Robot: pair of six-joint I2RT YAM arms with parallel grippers.
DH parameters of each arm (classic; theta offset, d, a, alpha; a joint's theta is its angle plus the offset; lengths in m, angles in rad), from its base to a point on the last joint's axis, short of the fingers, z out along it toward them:
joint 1: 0 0.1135 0.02 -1.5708
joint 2: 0 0 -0.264 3.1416
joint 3: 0.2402 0 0.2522 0
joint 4: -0.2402 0 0.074 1.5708
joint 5: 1.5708 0 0 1.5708
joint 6: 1.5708 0.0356 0 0
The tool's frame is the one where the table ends.
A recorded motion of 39 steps. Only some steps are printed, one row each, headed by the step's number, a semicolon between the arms.
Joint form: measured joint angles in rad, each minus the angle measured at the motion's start. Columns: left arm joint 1, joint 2, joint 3, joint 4, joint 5, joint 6; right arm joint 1, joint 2, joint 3, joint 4, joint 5, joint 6.
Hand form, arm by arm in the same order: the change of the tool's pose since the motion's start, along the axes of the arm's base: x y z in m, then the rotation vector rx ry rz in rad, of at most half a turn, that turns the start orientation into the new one. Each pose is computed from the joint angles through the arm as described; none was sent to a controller.
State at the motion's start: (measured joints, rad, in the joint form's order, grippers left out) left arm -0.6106 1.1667 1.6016 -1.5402 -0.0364 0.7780; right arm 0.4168 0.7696 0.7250 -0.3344 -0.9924 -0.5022
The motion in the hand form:
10: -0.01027 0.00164 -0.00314 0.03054 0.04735 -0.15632; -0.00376 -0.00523 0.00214 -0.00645 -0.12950 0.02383
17: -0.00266 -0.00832 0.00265 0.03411 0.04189 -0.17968; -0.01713 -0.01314 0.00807 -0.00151 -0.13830 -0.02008
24: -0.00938 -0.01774 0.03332 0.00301 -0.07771 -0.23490; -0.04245 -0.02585 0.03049 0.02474 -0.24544 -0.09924
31: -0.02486 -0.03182 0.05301 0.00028 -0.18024 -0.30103; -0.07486 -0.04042 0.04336 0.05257 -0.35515 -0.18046
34: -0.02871 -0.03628 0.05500 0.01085 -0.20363 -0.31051; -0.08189 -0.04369 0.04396 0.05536 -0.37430 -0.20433
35: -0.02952 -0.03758 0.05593 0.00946 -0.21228 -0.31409; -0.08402 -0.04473 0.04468 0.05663 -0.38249 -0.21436
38: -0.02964 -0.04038 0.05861 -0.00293 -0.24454 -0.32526; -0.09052 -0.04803 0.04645 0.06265 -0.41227 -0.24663
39: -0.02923 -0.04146 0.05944 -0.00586 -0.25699 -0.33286; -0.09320 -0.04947 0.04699 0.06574 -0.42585 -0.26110
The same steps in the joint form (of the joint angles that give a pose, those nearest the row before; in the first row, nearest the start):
10: -0.0152 -0.0130 -0.0088 -0.0599 0.0622 0.1267; -0.0233 -0.0248 0.0000 -0.0187 -0.0229 -0.1309
17: -0.0381 0.0374 0.0446 -0.0603 0.0576 0.1293; -0.0347 -0.0996 0.0000 -0.0591 0.0057 -0.1034
24: -0.1179 0.0744 0.1976 -0.0603 0.0114 0.1270; -0.0427 -0.2216 0.0412 -0.0999 0.0751 -0.0896
31: -0.2655 0.0996 0.2991 -0.0599 -0.0862 0.0935; -0.0412 -0.3674 0.0633 -0.1507 0.1560 -0.0862
34: -0.3090 0.1053 0.3106 -0.0584 -0.1259 0.0786; -0.0389 -0.4009 0.0641 -0.1652 0.1820 -0.0858
35: -0.3193 0.1068 0.3144 -0.0542 -0.1339 0.0763; -0.0374 -0.4105 0.0660 -0.1682 0.1934 -0.0858
38: -0.3323 0.1068 0.3178 -0.0256 -0.1457 0.0850; -0.0335 -0.4417 0.0687 -0.1720 0.2290 -0.0870
39: -0.3345 0.1072 0.3182 -0.0138 -0.1480 0.0942; -0.0325 -0.4555 0.0687 -0.1721 0.2441 -0.0877

